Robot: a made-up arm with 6 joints.
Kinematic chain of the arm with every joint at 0, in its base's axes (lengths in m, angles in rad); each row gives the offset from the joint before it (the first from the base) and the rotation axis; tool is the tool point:
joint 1: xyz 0 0 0.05 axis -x
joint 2: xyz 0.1 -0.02 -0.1 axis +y
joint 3: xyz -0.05 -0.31 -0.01 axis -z
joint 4: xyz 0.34 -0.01 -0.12 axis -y
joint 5: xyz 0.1 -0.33 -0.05 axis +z
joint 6: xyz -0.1 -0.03 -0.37 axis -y
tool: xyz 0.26 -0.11 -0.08
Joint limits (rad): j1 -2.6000..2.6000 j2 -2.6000..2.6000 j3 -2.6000..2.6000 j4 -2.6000..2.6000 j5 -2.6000..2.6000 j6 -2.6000..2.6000
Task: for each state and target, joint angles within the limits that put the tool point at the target. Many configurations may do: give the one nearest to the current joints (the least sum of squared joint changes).
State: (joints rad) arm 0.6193 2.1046 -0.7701 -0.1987 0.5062 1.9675
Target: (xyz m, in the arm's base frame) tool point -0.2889 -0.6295 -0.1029
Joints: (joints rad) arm 0.7550 1.8192 -1.0311 -0.3347 0.1925 2.0372
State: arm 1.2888 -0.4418 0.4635 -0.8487 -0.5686 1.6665
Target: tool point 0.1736 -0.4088 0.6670
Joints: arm 1.3001 -0.4792 0.3035 -0.9146 -0.8155 1.9862
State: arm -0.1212 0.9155 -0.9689 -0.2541 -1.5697 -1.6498
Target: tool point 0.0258 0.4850 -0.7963
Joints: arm -0.5790 0.4963 -0.9376 0.2123 -1.6430 -1.5275
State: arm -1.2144 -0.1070 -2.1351 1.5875 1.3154 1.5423
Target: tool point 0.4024 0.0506 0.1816
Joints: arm -1.1322 0.0869 -1.7052 1.8788 1.3282 1.6049
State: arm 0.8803 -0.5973 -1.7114 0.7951 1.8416 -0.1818
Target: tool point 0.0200 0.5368 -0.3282
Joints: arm 0.3086 -0.4787 -1.8411 1.3266 1.6921 -0.2504
